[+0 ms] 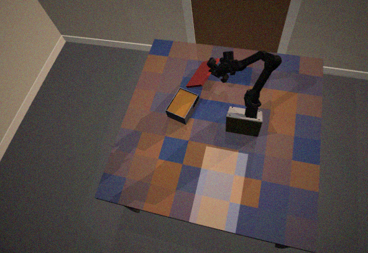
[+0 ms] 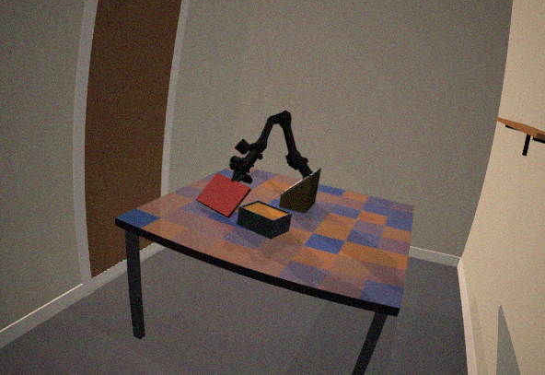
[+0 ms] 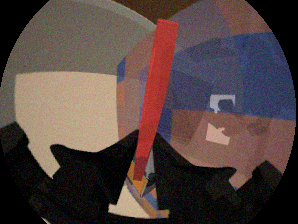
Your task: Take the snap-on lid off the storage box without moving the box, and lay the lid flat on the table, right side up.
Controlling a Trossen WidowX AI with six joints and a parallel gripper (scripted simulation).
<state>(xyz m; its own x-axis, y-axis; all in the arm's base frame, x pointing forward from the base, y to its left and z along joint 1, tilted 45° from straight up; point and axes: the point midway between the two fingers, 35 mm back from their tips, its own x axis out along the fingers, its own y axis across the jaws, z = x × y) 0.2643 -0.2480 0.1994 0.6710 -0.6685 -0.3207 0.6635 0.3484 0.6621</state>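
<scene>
The lid is 6 cm ahead of my gripper tip, 3 cm to the right of it and 5 cm below it. From my gripper tip the other things lie so: grey-blue storage box 16 cm ahead, 23 cm to the left, 9 cm below.
</scene>
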